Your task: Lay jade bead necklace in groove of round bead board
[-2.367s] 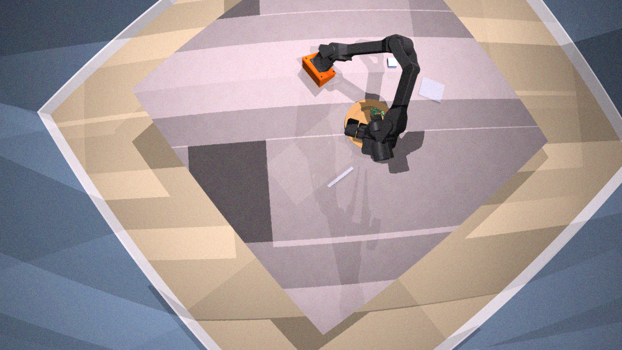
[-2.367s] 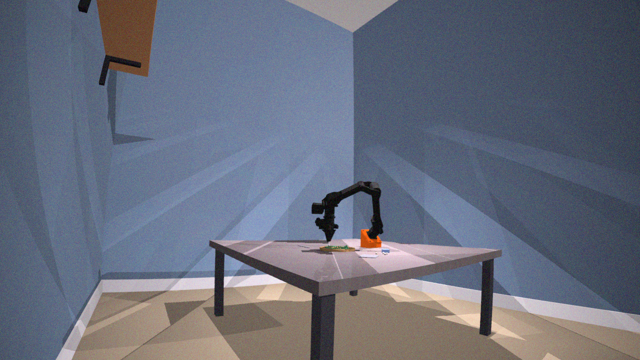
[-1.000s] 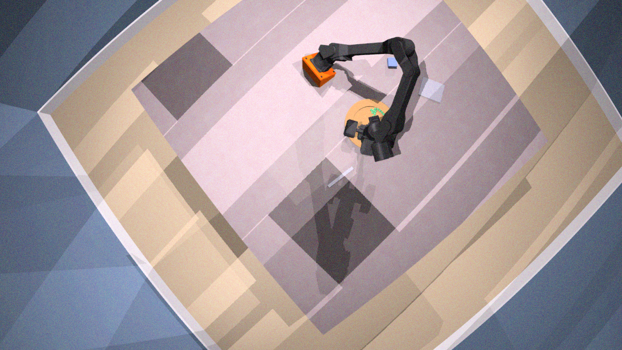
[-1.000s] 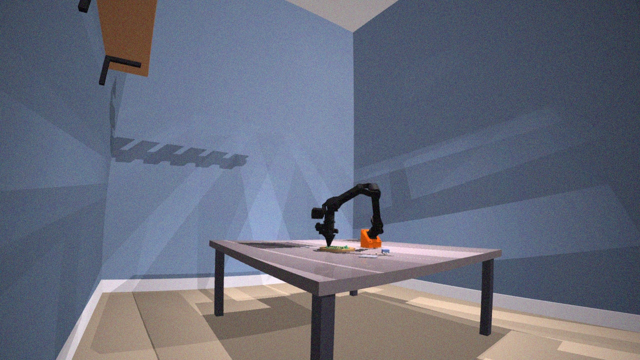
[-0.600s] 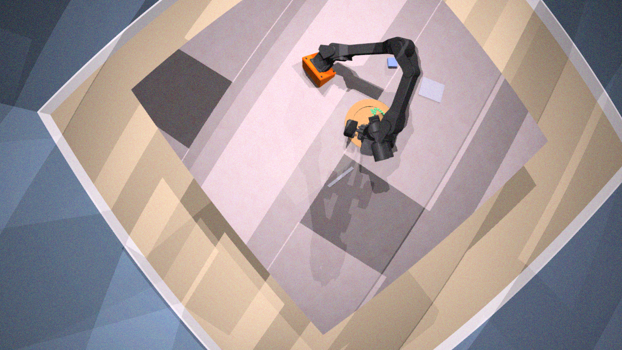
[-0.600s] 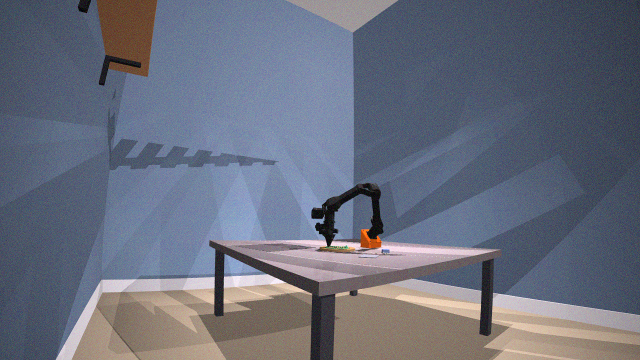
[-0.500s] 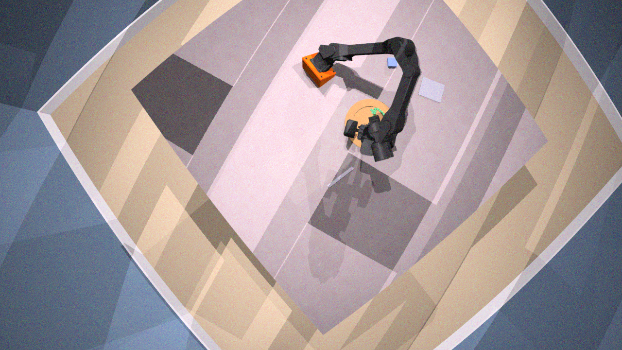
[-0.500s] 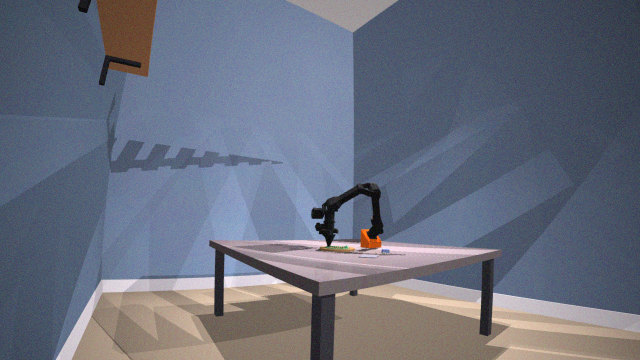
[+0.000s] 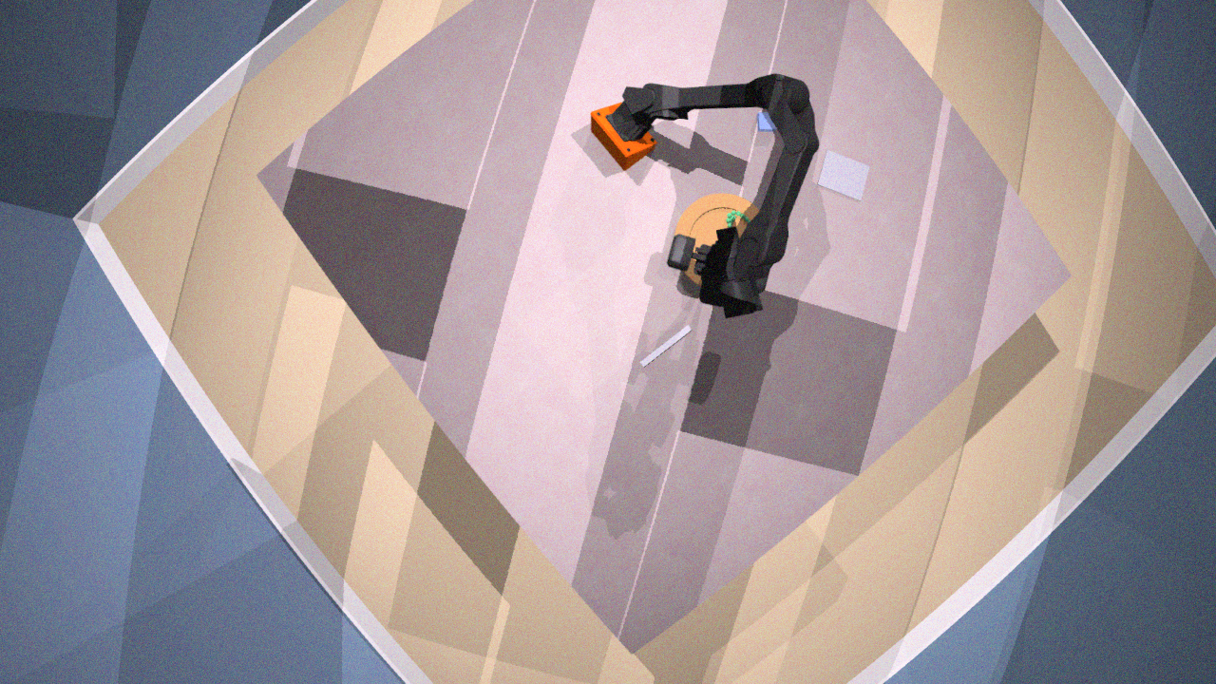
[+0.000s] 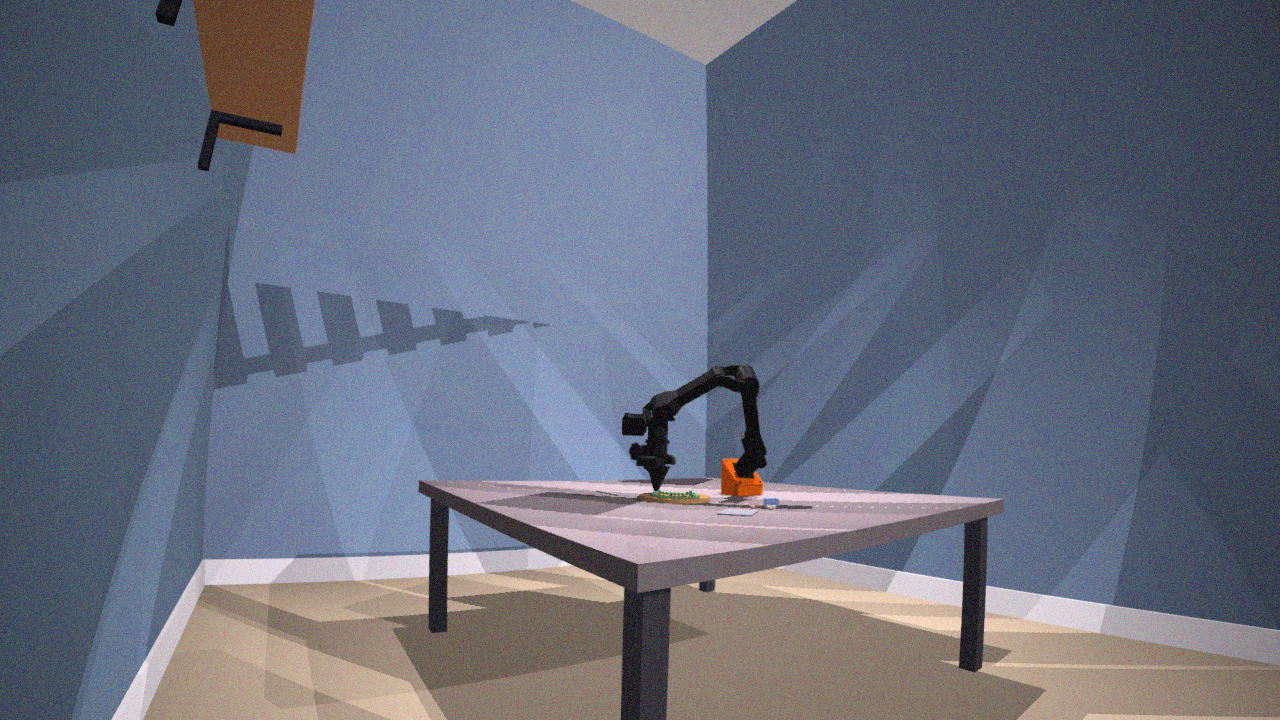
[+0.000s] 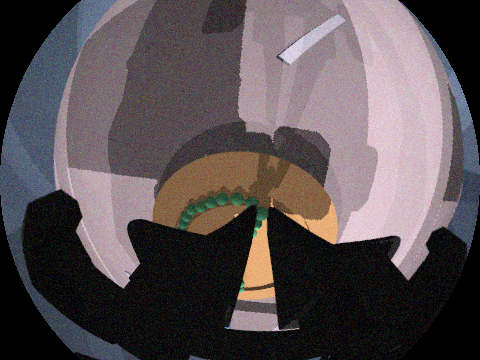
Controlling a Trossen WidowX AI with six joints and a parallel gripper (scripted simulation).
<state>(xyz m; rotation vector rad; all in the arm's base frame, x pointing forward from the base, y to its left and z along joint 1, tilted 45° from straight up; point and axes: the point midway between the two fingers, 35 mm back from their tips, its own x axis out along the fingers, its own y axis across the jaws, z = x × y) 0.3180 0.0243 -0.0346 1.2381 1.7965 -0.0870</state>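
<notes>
Now: the round tan bead board 50 mm to the left of my gripper tip, 30 mm behind it and 10 mm below it. Also, from my gripper tip: white strip 160 mm to the right, 80 mm ahead, 20 mm below; pale square sheet 360 mm to the left, 20 mm below, 10 mm behind; blue cube 280 mm to the left, 190 mm behind, 10 mm below.
</notes>
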